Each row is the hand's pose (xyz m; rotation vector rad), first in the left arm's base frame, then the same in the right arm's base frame.
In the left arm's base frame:
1: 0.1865 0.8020 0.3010 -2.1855 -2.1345 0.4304
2: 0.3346 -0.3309 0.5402 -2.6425 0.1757 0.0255
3: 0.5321 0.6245 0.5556 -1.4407 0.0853 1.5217
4: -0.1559 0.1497 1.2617 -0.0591 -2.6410 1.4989
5: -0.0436 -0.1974 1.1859 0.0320 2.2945 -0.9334
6: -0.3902 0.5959 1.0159 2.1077 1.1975 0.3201
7: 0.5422 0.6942 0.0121 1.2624 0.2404 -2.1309
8: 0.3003 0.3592 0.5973 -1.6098 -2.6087 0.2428
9: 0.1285 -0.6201 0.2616 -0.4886 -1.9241 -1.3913
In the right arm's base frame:
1: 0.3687 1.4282 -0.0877 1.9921 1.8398 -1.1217
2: 0.6058 0.5745 0.6723 3.0599 -0.2633 -0.2306
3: 0.7594 1.3911 0.1609 -1.7144 0.6466 1.6987
4: 0.2198 1.3801 1.1127 0.0278 -2.0358 2.0677
5: 0.3338 1.0387 1.2091 -0.2904 2.1137 -1.5806
6: -0.0720 1.6465 0.7149 1.6809 1.2158 -0.1813
7: 0.6764 1.1706 -0.3340 0.7622 -0.2554 -2.1075
8: 0.5500 1.1963 0.3707 1.5497 2.4255 -1.0696
9: 0.3700 0.1931 0.6207 -0.8331 -2.1422 -0.7775

